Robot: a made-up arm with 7 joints.
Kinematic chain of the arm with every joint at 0, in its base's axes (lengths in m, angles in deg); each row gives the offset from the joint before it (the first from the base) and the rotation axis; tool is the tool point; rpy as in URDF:
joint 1: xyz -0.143 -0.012 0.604 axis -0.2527 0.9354 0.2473
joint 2: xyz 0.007 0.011 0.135 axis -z
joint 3: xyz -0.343 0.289 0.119 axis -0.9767 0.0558 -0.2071
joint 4: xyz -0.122 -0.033 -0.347 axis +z
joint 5: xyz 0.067 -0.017 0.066 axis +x
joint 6: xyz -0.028 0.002 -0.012 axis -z
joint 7: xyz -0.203 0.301 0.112 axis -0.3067 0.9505 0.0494
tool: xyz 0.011 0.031 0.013 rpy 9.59 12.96 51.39
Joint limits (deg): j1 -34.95..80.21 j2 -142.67..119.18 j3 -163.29..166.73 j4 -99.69..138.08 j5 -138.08..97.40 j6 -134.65..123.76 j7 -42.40..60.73
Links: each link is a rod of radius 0.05 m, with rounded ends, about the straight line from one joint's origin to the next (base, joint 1, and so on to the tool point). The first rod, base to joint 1, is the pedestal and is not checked.
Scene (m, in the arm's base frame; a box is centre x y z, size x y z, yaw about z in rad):
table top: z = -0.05
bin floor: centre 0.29 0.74 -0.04 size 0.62 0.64 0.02 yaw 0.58
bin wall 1: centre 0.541 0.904 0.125 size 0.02 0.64 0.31 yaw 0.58
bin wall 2: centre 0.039 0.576 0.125 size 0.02 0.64 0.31 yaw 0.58
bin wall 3: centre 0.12 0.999 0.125 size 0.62 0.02 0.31 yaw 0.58
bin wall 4: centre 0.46 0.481 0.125 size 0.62 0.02 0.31 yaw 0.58
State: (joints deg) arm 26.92 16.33 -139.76 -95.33 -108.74 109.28 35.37
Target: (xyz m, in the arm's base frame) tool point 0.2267 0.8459 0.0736
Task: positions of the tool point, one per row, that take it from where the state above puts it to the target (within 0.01 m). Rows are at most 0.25 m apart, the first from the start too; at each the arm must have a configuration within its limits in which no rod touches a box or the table.
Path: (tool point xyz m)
1: -0.1539 0.9790 0.6694
2: 0.0465 0.9368 0.5710
3: 0.2268 0.8459 0.4854
4: 0.2498 0.8631 0.2817
5: 0.2268 0.8458 0.0736

